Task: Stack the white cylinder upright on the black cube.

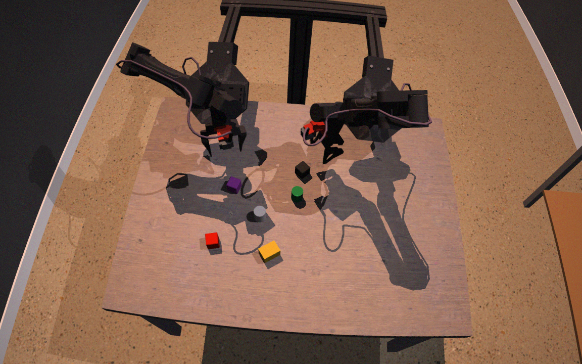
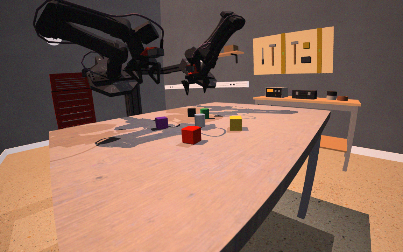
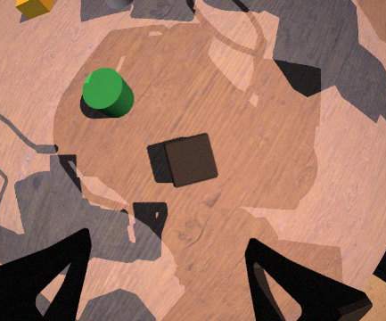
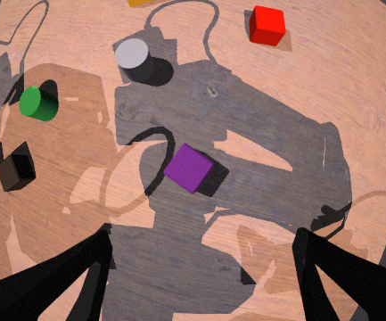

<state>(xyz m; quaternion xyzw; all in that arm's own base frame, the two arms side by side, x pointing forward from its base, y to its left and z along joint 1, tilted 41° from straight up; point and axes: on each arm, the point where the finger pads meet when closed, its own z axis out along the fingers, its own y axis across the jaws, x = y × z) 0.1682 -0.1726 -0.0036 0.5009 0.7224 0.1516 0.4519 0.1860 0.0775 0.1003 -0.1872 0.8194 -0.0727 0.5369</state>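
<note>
Right now my left hand is 12 cm short of the green cylinder, 9 cm above it and 6 cm to the left of it. From my left hand the other things lie so: black cube 10 cm below, 5 cm to the right, 2 cm ahead; then white cylinder 21 cm ahead, 18 cm to the right, 9 cm below; then purple cube 28 cm to the right, 11 cm ahead, 10 cm below.
</note>
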